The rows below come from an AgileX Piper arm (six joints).
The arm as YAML. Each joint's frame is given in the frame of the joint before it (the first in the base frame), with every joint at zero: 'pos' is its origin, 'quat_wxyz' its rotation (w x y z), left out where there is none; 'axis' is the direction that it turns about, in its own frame. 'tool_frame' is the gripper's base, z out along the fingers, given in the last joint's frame.
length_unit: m
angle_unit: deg
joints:
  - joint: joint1
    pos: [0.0, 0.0, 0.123]
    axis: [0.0, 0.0, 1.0]
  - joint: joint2
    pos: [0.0, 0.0, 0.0]
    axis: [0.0, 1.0, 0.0]
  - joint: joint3
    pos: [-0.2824, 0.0, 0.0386]
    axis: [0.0, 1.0, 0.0]
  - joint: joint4
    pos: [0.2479, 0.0, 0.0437]
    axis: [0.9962, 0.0, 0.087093]
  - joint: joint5
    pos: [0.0, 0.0, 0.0]
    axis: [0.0, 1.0, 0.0]
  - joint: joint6
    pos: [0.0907, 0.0, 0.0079]
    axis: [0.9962, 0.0, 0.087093]
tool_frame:
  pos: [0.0, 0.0, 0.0]
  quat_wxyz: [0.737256, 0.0, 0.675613, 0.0]
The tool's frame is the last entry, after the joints.
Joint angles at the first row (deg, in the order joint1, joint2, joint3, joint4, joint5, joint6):
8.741 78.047 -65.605 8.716 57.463 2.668
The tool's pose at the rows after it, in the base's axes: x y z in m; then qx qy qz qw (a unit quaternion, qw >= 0):
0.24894 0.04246 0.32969 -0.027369 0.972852 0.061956 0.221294
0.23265 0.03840 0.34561 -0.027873 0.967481 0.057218 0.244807
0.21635 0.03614 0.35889 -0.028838 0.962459 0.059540 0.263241
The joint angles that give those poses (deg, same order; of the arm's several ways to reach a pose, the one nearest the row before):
8.230 74.272 -65.604 4.640 60.123 3.632
8.118 70.294 -65.604 3.701 61.401 3.884
8.117 66.671 -65.606 3.701 62.821 3.910

